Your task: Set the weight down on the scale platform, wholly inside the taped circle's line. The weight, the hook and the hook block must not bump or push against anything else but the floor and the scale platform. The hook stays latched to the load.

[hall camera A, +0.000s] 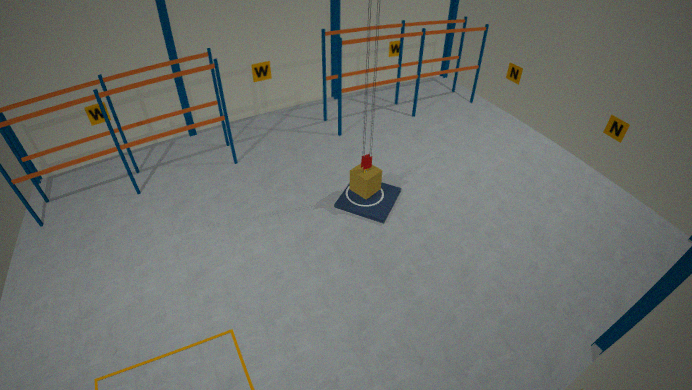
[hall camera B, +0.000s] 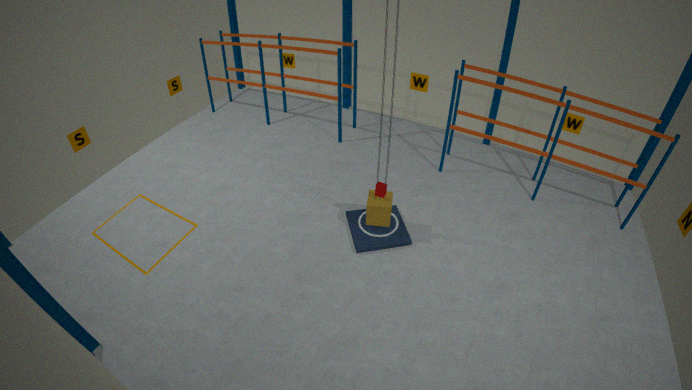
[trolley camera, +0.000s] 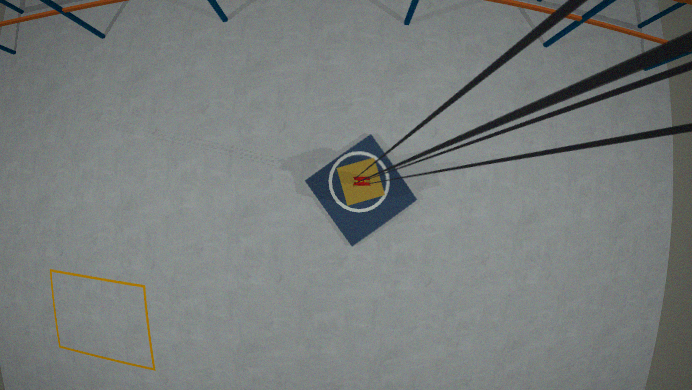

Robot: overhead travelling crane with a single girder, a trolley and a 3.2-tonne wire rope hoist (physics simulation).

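The yellow weight point(hall camera A: 365, 184) point(hall camera B: 379, 211) point(trolley camera: 352, 195) is upright, very low over or on the dark blue scale platform point(hall camera A: 382, 212) point(hall camera B: 370, 245) point(trolley camera: 352, 230); I cannot tell whether a thin gap is left under it. In the trolley view its outline lies within the white taped circle point(hall camera A: 365, 205) point(hall camera B: 378, 236) point(trolley camera: 359, 211), close to centred, with its corners near the line. My red hook block point(hall camera A: 366, 161) point(hall camera B: 381, 189) point(trolley camera: 361, 181) is right above the weight, and the hook, mostly hidden, is latched to it. The ropes look straight.
Blue and orange racks stand along the W wall, one on the left point(hall camera A: 117, 142) point(hall camera B: 340, 120) and one on the right point(hall camera A: 340, 115) point(hall camera B: 542, 175), apart from the load. A yellow outline point(hall camera A: 163, 355) point(hall camera B: 168, 210) point(trolley camera: 97, 278) marks the floor away from the platform.
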